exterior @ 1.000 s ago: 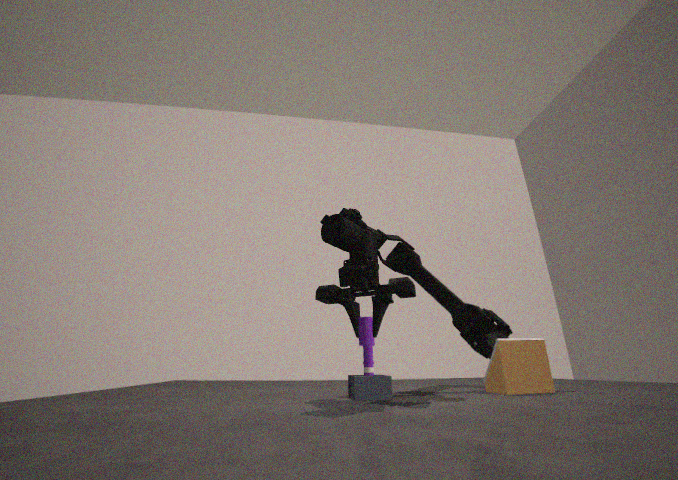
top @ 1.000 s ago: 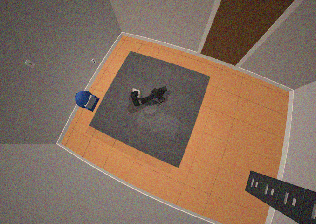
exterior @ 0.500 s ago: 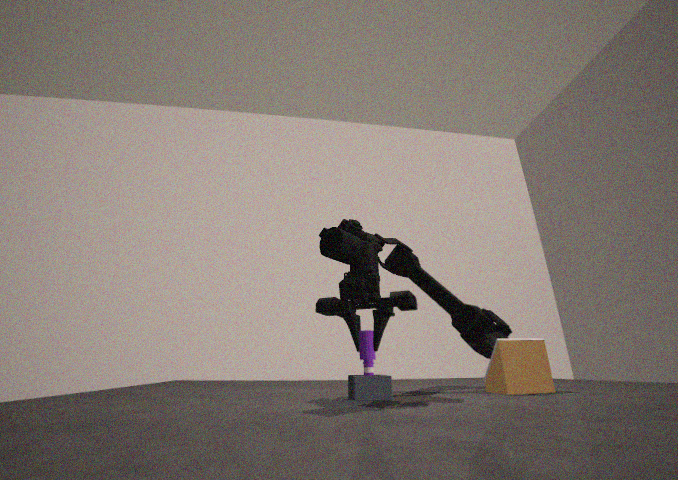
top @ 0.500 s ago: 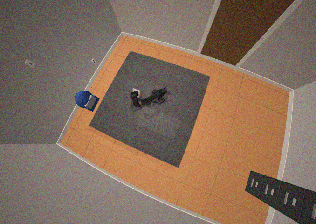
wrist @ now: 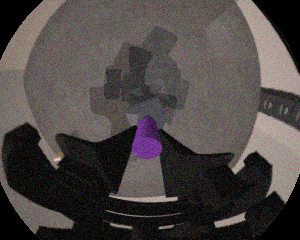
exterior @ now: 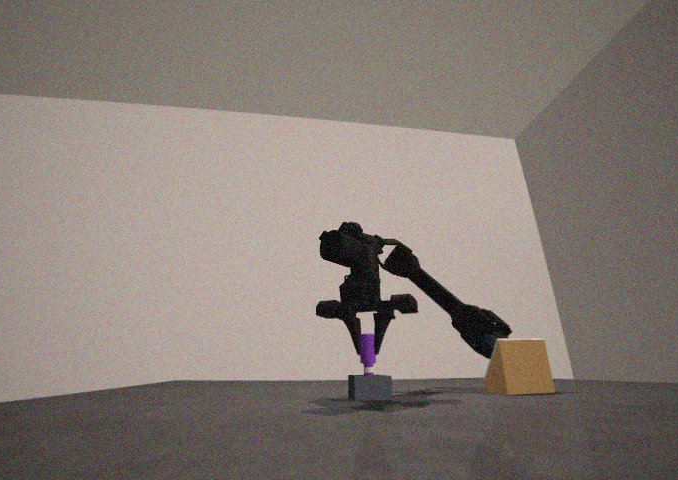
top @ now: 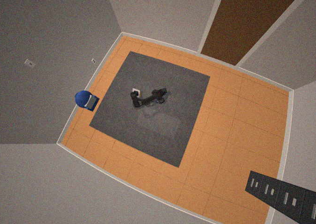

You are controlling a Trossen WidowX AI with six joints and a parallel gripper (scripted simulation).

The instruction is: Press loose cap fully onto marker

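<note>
Right now the purple cap is 10 mm above my gripper tip. From my gripper tip the other things lie so: dark grey holder block (50 mm below).
</note>
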